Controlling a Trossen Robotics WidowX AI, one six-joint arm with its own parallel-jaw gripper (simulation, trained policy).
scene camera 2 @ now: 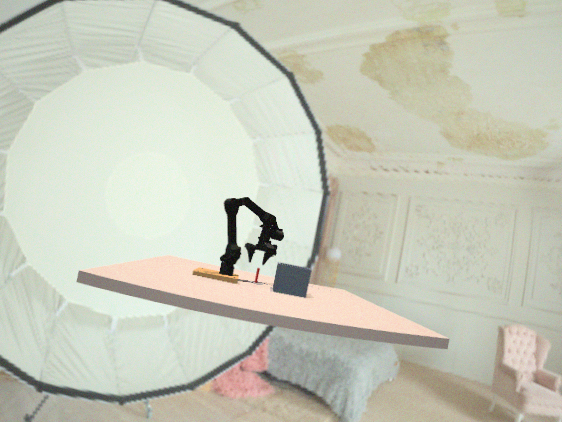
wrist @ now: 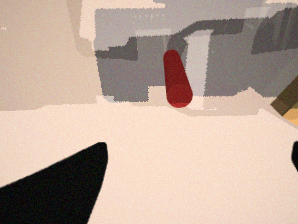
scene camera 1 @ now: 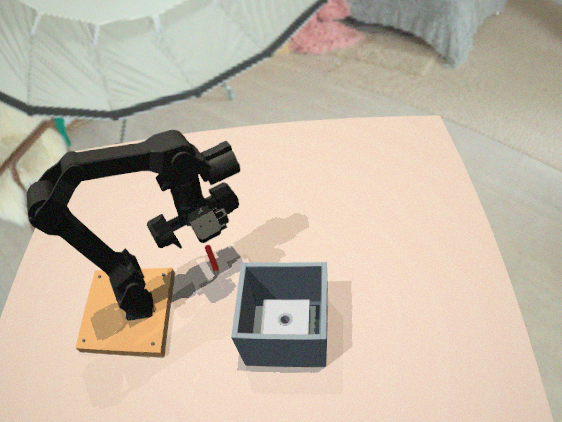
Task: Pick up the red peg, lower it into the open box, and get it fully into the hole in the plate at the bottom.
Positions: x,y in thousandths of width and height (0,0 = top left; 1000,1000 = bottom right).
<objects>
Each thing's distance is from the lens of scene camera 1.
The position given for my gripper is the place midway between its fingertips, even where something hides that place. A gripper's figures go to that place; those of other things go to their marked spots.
my gripper (scene camera 1: 353,560): 91 cm
box (scene camera 1: 460,667): 83 cm
plate (scene camera 1: 520,752): 81 cm
</objects>
